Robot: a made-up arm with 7 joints. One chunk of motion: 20 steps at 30 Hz.
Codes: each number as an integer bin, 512 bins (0 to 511) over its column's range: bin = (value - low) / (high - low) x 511, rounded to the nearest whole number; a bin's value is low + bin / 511 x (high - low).
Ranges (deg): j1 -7..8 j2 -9..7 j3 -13..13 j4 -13..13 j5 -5..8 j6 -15..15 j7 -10..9
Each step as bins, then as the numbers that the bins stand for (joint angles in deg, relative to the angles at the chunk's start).
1 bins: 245 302 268 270 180 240 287
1 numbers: 0.19 0.46 0.64 0.74 -0.42 -0.91 0.67
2 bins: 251 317 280 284 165 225 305
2 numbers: 0.37 0.93 1.25 1.45 -0.80 -1.79 1.34
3 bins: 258 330 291 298 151 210 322
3 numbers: 0.57 1.33 1.81 2.16 -1.16 -2.67 1.97
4 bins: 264 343 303 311 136 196 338
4 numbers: 0.75 1.74 2.42 2.82 -1.54 -3.49 2.57
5 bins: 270 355 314 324 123 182 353
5 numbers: 0.93 2.12 2.98 3.49 -1.87 -4.32 3.13
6 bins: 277 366 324 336 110 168 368
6 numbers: 1.13 2.46 3.49 4.10 -2.20 -5.14 3.68
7 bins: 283 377 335 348 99 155 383
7 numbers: 1.31 2.80 4.05 4.71 -2.48 -5.90 4.24
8 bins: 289 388 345 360 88 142 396
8 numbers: 1.48 3.15 4.55 5.32 -2.76 -6.66 4.72
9 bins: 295 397 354 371 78 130 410
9 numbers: 1.66 3.43 5.01 5.88 -3.02 -7.37 5.24
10 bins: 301 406 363 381 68 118 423
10 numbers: 1.84 3.71 5.47 6.39 -3.27 -8.07 5.73
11 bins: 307 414 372 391 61 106 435
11 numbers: 2.01 3.96 5.93 6.89 -3.45 -8.78 6.17
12 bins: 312 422 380 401 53 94 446
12 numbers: 2.16 4.21 6.33 7.40 -3.65 -9.48 6.58
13 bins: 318 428 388 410 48 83 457
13 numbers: 2.33 4.40 6.74 7.86 -3.78 -10.13 6.99
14 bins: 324 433 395 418 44 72 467
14 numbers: 2.51 4.56 7.10 8.27 -3.88 -10.77 7.36
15 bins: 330 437 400 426 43 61 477
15 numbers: 2.69 4.68 7.35 8.68 -3.91 -11.42 7.74
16 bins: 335 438 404 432 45 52 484
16 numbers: 2.83 4.71 7.56 8.98 -3.86 -11.95 8.00
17 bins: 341 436 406 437 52 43 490
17 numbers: 3.01 4.65 7.66 9.23 -3.68 -12.48 8.22
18 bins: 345 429 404 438 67 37 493
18 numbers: 3.13 4.43 7.56 9.29 -3.30 -12.83 8.33
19 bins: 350 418 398 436 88 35 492
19 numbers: 3.27 4.09 7.25 9.18 -2.76 -12.95 8.29
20 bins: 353 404 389 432 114 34 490
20 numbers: 3.36 3.65 6.79 8.98 -2.10 -13.00 8.22
